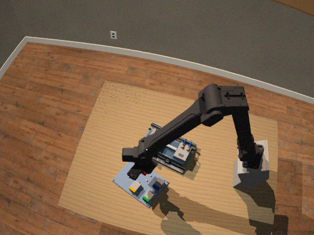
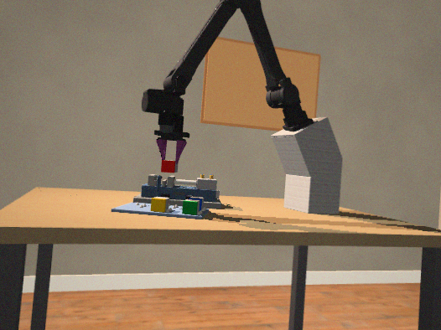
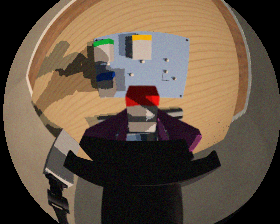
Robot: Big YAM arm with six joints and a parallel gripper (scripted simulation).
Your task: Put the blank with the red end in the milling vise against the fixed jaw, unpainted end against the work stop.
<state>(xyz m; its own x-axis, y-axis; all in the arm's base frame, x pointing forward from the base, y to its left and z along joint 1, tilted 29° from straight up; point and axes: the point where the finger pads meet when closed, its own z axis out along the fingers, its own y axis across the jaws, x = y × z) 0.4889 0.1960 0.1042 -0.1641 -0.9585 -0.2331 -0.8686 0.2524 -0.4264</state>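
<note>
The milling vise lies 19 cm to the right of my hand, 11 cm below it and 4 cm behind it. The rest, counted from my hand: blue-ended blank: 13 cm below, 9 cm behind, 2 cm to the left; light blue plate: 15 cm below, 5 cm to the left, 1 cm ahead; red-ended blank: 2 cm below.
</note>
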